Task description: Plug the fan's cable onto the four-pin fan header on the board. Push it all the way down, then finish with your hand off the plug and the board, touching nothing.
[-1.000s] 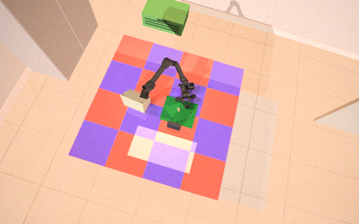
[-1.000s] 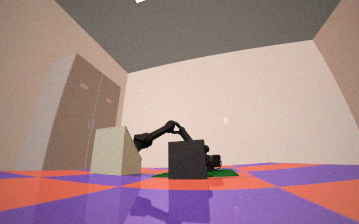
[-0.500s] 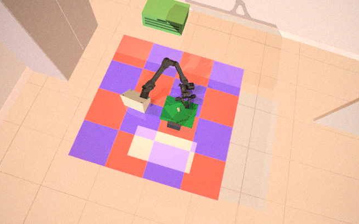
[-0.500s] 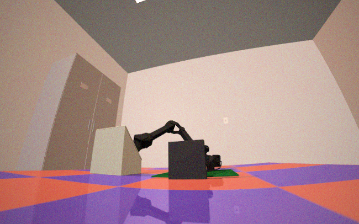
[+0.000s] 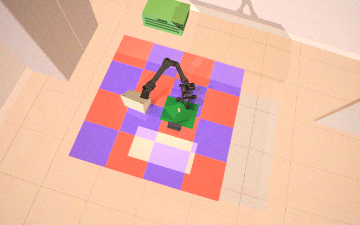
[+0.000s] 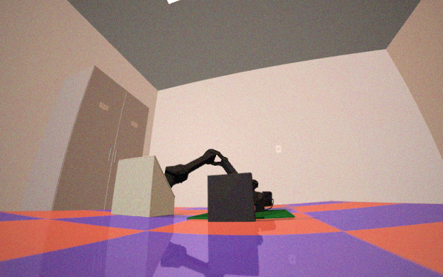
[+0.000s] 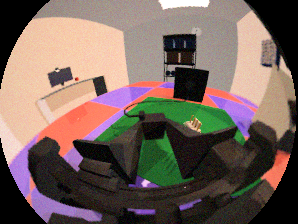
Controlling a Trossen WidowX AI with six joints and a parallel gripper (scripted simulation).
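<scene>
My gripper tip is now 1 cm above the black plug. From my gripper tip the other things lie so: green board 6 cm behind, 5 cm to the right, 5 cm below; then dark fan block 21 cm to the right, 8 cm behind, 3 cm above; then four-pin header 7 cm behind, 4 cm to the right, 3 cm below.
</scene>
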